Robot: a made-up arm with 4 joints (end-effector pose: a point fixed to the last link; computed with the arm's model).
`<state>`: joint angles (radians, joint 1 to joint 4).
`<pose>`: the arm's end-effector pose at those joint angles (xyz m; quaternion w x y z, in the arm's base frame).
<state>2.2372 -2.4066 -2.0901 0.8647</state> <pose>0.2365 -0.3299 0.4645 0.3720 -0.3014 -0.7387 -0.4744</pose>
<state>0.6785 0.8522 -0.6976 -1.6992</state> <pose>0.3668 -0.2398 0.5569 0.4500 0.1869 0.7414 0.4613</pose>
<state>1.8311 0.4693 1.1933 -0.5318</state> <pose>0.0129 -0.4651 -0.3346 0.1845 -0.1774 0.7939 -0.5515</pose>
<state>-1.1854 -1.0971 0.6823 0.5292</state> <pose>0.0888 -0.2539 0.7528 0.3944 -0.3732 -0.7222 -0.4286</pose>
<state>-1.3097 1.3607 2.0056 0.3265</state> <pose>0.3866 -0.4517 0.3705 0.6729 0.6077 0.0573 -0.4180</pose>
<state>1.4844 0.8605 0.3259 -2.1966</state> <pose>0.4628 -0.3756 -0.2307 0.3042 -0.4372 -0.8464 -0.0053</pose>
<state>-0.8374 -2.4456 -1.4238 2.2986</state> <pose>0.1012 -0.4939 -0.1411 0.6148 -0.3814 -0.2565 0.6409</pose>
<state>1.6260 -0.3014 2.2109 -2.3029</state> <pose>0.4913 -0.6717 -0.0585 0.0463 -0.2298 -0.4612 0.8558</pose>
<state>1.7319 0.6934 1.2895 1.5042</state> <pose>-0.1066 -0.6397 -0.3455 0.7236 -0.5774 0.2883 -0.2446</pose>
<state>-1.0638 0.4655 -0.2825 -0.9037</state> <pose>-0.2390 -0.0698 0.5461 0.9577 0.0124 -0.1094 0.2660</pose>
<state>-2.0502 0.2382 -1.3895 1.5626</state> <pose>-0.2157 0.0683 -0.1075 0.2520 0.0649 0.7239 -0.6389</pose>
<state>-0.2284 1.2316 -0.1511 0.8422</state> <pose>0.2858 -0.2495 0.7149 0.6779 0.5677 -0.4527 -0.1153</pose>
